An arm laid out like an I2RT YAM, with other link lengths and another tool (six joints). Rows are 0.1 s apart.
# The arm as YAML. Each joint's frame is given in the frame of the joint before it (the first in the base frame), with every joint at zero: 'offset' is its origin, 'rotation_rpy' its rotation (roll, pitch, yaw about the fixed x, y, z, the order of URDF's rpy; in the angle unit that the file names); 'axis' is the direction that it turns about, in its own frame. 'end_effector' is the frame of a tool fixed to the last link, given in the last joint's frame.
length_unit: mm
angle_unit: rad
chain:
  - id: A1
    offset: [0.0, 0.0, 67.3]
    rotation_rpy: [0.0, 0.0, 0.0]
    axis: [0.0, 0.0, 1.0]
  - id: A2
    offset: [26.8, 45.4, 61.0]
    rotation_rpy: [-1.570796, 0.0, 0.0]
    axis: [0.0, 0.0, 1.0]
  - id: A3
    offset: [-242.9, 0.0, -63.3]
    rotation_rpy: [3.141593, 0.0, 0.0]
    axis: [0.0, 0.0, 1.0]
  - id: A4
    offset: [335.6, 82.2, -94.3]
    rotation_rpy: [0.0, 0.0, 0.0]
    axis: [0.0, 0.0, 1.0]
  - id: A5
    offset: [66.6, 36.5, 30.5]
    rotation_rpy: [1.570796, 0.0, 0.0]
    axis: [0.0, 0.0, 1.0]
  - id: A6
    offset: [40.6, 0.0, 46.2]
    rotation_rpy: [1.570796, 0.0, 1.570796]
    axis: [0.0, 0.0, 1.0]
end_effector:
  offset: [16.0, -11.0, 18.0]
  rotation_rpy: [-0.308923, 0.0, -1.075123]
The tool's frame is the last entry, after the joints.
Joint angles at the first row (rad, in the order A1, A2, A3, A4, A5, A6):
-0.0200 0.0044 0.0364 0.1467 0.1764 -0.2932
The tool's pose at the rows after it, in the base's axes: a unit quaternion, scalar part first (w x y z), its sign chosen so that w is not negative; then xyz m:
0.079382 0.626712 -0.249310 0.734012 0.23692 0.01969 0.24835
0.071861 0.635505 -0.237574 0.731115 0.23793 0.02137 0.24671
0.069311 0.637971 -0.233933 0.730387 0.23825 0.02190 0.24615
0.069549 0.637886 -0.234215 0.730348 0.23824 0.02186 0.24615
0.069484 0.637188 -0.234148 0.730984 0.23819 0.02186 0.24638
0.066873 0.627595 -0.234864 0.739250 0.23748 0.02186 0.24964
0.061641 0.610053 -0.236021 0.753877 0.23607 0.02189 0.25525
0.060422 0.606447 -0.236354 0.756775 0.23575 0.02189 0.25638
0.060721 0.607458 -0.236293 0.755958 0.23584 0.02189 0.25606
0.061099 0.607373 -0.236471 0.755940 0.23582 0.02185 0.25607
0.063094 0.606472 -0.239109 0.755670 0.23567 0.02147 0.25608
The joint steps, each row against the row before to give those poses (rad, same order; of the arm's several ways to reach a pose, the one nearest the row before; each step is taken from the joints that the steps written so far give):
0.0000 0.0000 0.0001 -0.0088 -0.0141 0.0016
0.0000 0.0000 -0.0001 -0.0145 -0.0301 -0.0004
0.0000 -0.0001 -0.0004 -0.0035 -0.0096 0.0000
0.0000 0.0001 0.0001 0.0001 0.0008 0.0000
0.0000 -0.0001 -0.0001 0.0018 0.0000 -0.0004
0.0000 0.0001 0.0004 0.0256 0.0004 -0.0004
0.0000 0.0000 0.0000 0.0470 0.0000 0.0000
0.0000 0.0000 0.0000 0.0095 0.0000 0.0004
0.0000 0.0000 0.0000 -0.0026 0.0000 0.0000
0.0000 0.0000 0.0000 -0.0001 0.0007 -0.0004
0.0000 0.0000 0.0000 0.0004 0.0069 0.0000

